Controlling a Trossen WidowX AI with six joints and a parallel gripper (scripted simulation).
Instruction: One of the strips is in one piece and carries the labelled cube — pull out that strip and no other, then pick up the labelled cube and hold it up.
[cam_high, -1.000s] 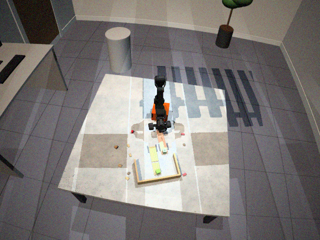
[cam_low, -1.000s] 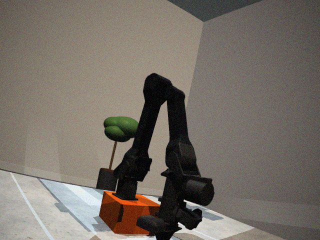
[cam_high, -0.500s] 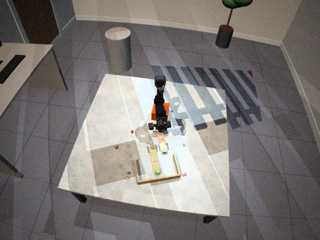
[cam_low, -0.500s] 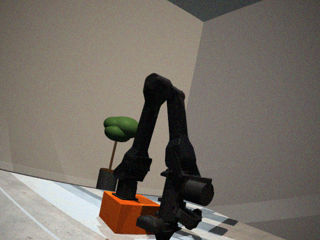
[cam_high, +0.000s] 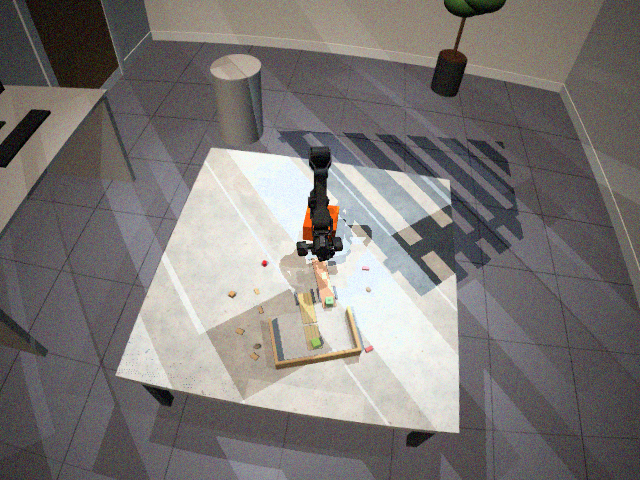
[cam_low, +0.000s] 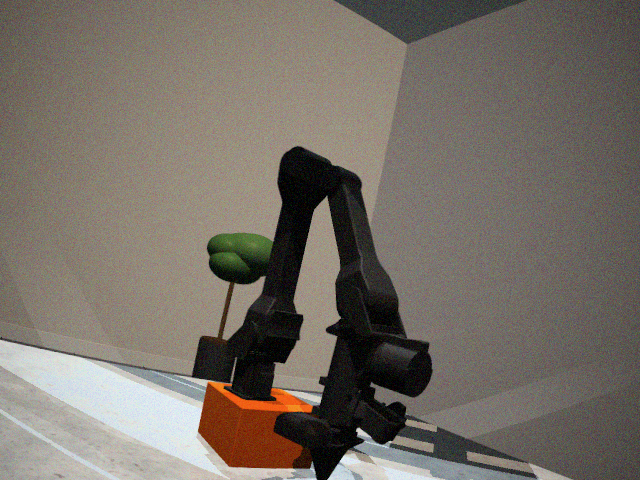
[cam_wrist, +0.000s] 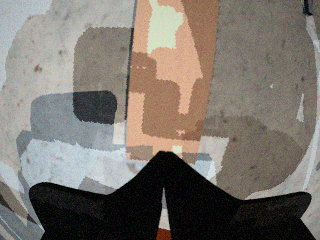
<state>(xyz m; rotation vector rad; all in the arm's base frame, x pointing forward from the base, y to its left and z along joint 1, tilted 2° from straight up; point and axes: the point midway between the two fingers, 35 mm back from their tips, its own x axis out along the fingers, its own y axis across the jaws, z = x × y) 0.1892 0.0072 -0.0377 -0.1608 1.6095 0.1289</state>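
My gripper tip is 100 mm short of the orange strip, 30 mm above it and 20 mm to the right of it. The rest, counted from my gripper tip: brown cube (360 mm to the right, 180 mm ahead, 20 mm below).
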